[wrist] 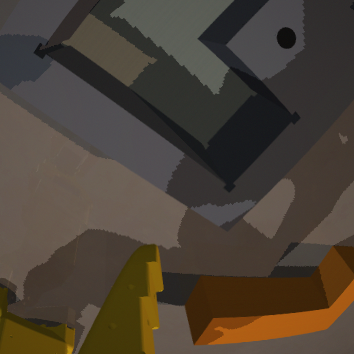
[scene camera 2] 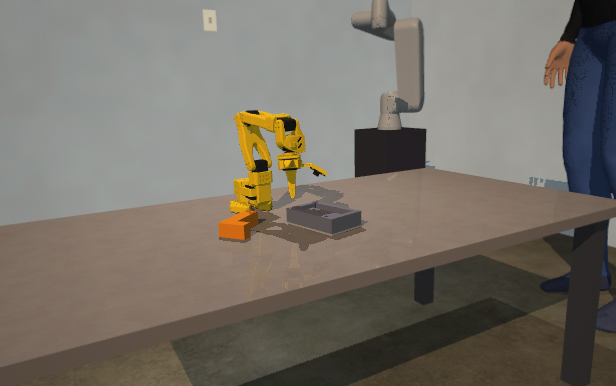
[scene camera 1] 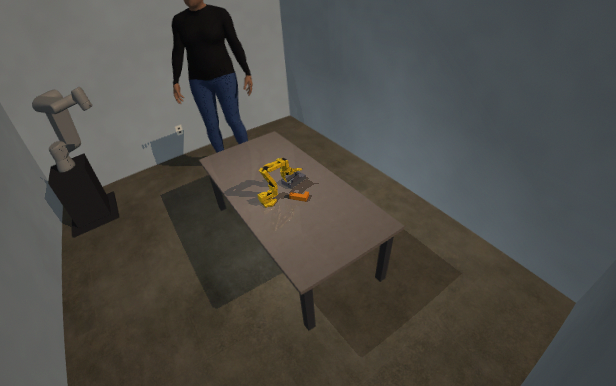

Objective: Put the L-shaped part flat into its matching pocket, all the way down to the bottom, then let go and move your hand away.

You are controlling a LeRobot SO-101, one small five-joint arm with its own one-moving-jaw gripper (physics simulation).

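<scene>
The orange L-shaped part (scene camera 1: 299, 197) (scene camera 2: 234, 229) (wrist: 265, 300) lies flat on the table beside the arm's base, apart from the gripper. The grey block (scene camera 1: 295, 184) (scene camera 2: 309, 220) (wrist: 115, 137) stands on the table next to it. Its L-shaped pocket shows empty in the wrist view, with part of it cut off at the top. My gripper (scene camera 1: 295, 174) (scene camera 2: 309, 185) is fully open and empty, above table height near the block. In the wrist view the notched fixed jaw shows at the lower left, with the part to its right.
The yellow arm's base (scene camera 1: 267, 199) (scene camera 2: 252, 192) stands on the table (scene camera 1: 330, 240) (scene camera 2: 125, 280). A second, grey arm (scene camera 1: 65, 125) (scene camera 2: 409, 65) stands on a black pedestal (scene camera 1: 80, 195) (scene camera 2: 390, 150) away from the table. A person (scene camera 1: 205, 45) (scene camera 2: 590, 115) stands beyond the table's far end.
</scene>
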